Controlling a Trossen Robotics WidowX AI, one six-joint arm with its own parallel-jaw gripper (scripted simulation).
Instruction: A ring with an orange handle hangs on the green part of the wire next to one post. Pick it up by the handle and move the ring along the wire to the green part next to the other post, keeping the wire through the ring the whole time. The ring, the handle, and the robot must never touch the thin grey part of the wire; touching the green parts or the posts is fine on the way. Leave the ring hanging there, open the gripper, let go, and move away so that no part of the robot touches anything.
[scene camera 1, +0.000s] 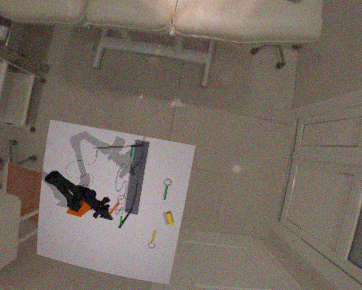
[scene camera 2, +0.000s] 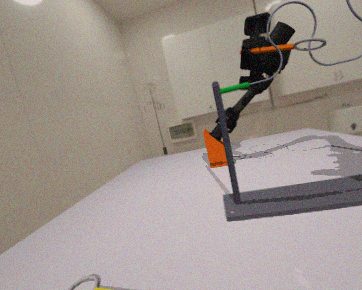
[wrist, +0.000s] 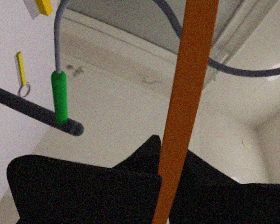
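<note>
What I can see here is my gripper (scene camera 2: 243, 48), and from the wrist I see my gripper (wrist: 160, 142) as well.
</note>
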